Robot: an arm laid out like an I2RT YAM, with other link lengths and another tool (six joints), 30 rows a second.
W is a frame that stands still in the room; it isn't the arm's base.
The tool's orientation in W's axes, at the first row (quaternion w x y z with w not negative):
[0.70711 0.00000 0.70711 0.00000]
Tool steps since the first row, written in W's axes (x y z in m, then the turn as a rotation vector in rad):
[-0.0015 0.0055 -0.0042 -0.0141 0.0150 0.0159]
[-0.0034 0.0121 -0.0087 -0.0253 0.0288 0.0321]
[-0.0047 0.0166 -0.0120 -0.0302 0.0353 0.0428]
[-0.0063 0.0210 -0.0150 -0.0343 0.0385 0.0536]
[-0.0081 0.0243 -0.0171 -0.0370 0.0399 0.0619]
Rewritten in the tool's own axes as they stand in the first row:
[0.0042 0.0055 -0.0015 -0.0159 0.0150 -0.0141]
[0.0087 0.0121 -0.0034 -0.0321 0.0288 -0.0253]
[0.0120 0.0166 -0.0047 -0.0428 0.0353 -0.0302]
[0.0150 0.0210 -0.0063 -0.0536 0.0385 -0.0343]
[0.0171 0.0243 -0.0081 -0.0619 0.0399 -0.0370]

